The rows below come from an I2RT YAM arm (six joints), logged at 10 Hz.
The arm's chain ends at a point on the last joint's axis. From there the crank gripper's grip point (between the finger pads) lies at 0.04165 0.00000 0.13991 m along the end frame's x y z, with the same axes.
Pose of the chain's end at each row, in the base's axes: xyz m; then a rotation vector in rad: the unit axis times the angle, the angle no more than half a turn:
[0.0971 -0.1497 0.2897 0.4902 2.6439 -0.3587]
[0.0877 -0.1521 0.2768 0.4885 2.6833 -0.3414]
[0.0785 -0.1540 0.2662 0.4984 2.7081 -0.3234]
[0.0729 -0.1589 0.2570 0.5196 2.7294 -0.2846]
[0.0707 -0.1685 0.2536 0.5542 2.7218 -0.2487]
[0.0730 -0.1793 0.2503 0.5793 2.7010 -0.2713]
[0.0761 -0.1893 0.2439 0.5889 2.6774 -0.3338]
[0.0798 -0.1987 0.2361 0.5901 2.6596 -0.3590]
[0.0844 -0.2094 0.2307 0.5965 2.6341 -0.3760]
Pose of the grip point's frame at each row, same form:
[0.1121 -0.1829 0.1484 0.4902 2.6439 -0.3587]
[0.0981 -0.1823 0.1344 0.4885 2.6833 -0.3414]
[0.0859 -0.1815 0.1230 0.4984 2.7081 -0.3234]
[0.0781 -0.1816 0.1129 0.5196 2.7294 -0.2846]
[0.0772 -0.1873 0.1090 0.5542 2.7218 -0.2487]
[0.0808 -0.2006 0.1061 0.5793 2.7010 -0.2713]
[0.0844 -0.2172 0.1009 0.5889 2.6774 -0.3338]
[0.0894 -0.2297 0.0938 0.5901 2.6596 -0.3590]
[0.0965 -0.2429 0.0891 0.5965 2.6341 -0.3760]

